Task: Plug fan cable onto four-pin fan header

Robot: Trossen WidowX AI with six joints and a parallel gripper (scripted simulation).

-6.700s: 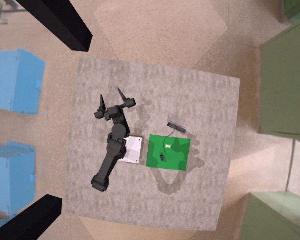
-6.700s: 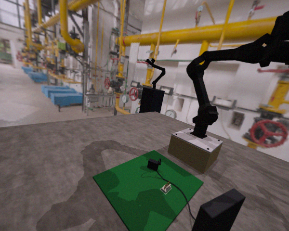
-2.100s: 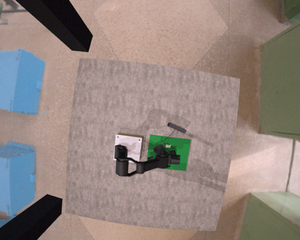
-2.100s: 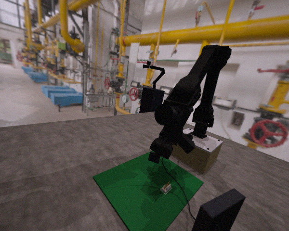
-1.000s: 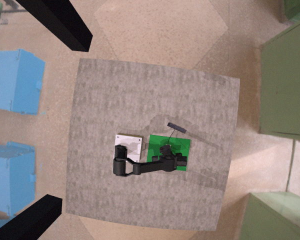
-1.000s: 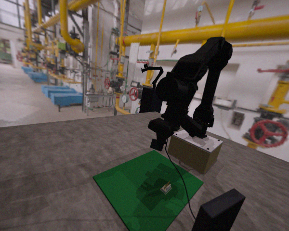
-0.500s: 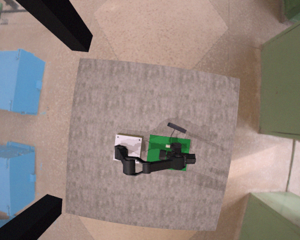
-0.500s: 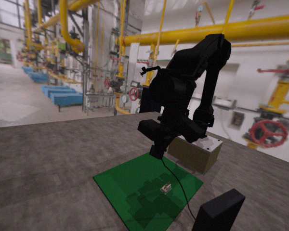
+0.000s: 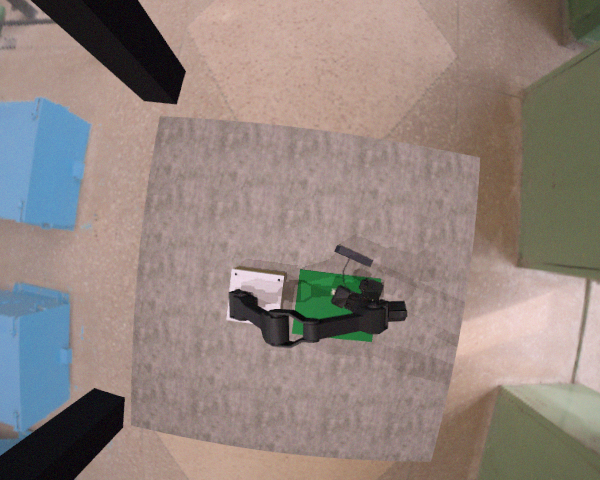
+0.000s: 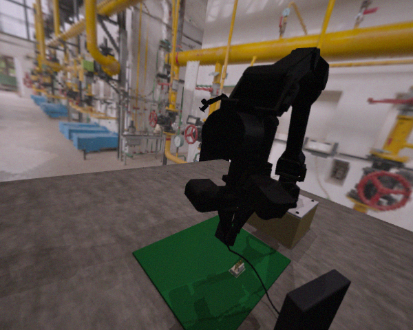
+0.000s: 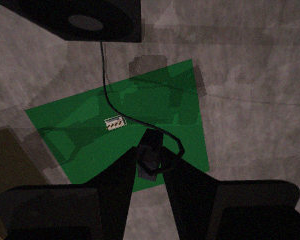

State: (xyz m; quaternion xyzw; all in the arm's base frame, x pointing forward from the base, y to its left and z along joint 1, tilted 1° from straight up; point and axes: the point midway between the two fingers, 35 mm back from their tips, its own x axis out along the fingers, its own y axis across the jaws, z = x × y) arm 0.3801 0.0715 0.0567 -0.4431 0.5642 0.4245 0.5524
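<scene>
Right now the four-pin header is 6 cm behind my gripper tip and 12 cm below it. Round my gripper tip: black fan 4 cm behind, 13 cm to the left, 6 cm below; then green board 5 cm behind, 5 cm to the right, 14 cm below; then black fan plug 1 cm to the right, 1 cm below.
</scene>
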